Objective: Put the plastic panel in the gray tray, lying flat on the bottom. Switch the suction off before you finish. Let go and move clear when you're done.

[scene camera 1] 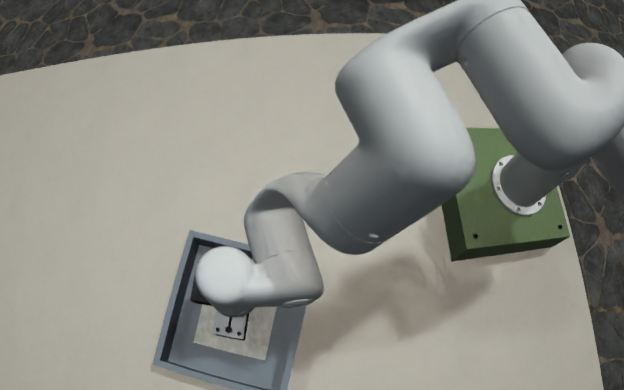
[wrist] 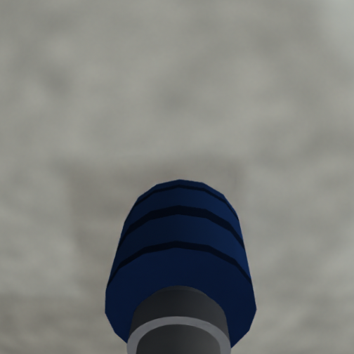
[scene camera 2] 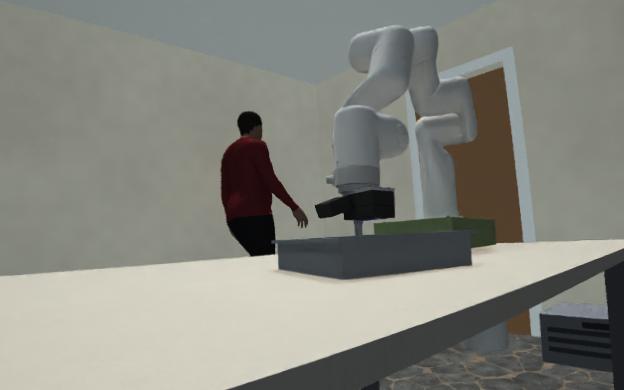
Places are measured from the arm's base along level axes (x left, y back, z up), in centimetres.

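Where they show: arm's base, link origin: [scene camera 1: 518, 186] [scene camera 2: 440, 221].
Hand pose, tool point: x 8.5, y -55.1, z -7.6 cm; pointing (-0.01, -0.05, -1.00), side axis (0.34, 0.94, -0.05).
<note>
Things, the pixels of their top centre, and the offset from my tool point. Level surfaces: height alone.
- plastic panel, top centre: [scene camera 1: 239, 305] dx +0.1, dy -0.2, dz +1.1 cm
- gray tray, top centre: [scene camera 2: 364, 235] [scene camera 1: 233, 314] dx +2.1, dy -1.1, dz +5.1 cm
- table, surface height: dz +0.1 cm
The plastic panel [scene camera 1: 260, 332] [wrist: 175, 100], a pale beige-grey plate, lies roughly level inside the gray tray [scene camera 1: 175, 300] [scene camera 2: 400, 255]. Part of it is hidden under the wrist in scene camera 1, and the tray walls hide it in scene camera 2. Whether it touches the bottom all over cannot be seen. My gripper [scene camera 2: 358, 228] [wrist: 180, 192], a blue suction cup on a thin stem, reaches down into the tray. In the wrist view its tip meets the panel's top face with no visible gap, and it appears shut on the panel.
The tray's raised walls stand around the cup. The black wrist camera housing [scene camera 2: 377, 205] is just above the rim. The green base block [scene camera 1: 485, 220] [scene camera 2: 482, 232] stands behind the tray. A person in red [scene camera 2: 247, 175] stands beyond the table [scene camera 2: 150, 325].
</note>
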